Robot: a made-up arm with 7 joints.
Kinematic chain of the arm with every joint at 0, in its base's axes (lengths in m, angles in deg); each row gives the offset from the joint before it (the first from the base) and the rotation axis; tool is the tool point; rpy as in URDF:
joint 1: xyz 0 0 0 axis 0.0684 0.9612 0.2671
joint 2: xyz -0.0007 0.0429 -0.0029 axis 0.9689 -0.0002 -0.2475
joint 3: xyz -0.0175 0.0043 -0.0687 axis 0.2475 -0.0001 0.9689
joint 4: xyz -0.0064 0 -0.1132 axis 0.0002 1 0
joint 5: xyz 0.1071 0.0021 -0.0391 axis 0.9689 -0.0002 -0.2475
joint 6: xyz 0.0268 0 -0.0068 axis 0.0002 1 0
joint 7: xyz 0.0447 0 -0.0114 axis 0.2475 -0.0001 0.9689
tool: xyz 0 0 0 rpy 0 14.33 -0.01
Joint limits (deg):
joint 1: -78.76..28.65
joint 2: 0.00..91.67
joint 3: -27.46..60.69
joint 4: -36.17..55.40
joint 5: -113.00..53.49
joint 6: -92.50..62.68
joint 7: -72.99..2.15
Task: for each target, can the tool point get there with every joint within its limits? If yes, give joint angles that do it. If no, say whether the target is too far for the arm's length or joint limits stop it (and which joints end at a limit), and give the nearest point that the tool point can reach.
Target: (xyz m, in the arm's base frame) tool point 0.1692 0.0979 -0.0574
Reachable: yes | joints -21.67 65.24 -7.49 -23.30 28.52 -71.13 -46.17
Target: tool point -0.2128 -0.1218 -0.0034
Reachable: no: joint limits stop it (at a limit: joint 1, joint 3, joint 4, joint 5, joint 6) | nearest point 0.0140 -0.0307 -0.1329 | short by 0.277 m
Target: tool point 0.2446 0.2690 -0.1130
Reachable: yes | joints -45.73 32.55 40.13 41.96 -79.03 -33.24 -34.80
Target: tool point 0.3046 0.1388 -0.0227
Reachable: yes | joints -55.96 55.77 -16.14 22.72 39.75 -33.97 -54.56
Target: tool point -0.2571 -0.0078 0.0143
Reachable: no: joint limits stop it (at a limit: joint 1, joint 2, joint 3, joint 4) | nearest point -0.0694 0.1235 0.1221 | short by 0.253 m
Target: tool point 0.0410 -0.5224 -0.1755
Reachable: no: too far | nearest point 0.2028 -0.1126 -0.1131 | short by 0.445 m
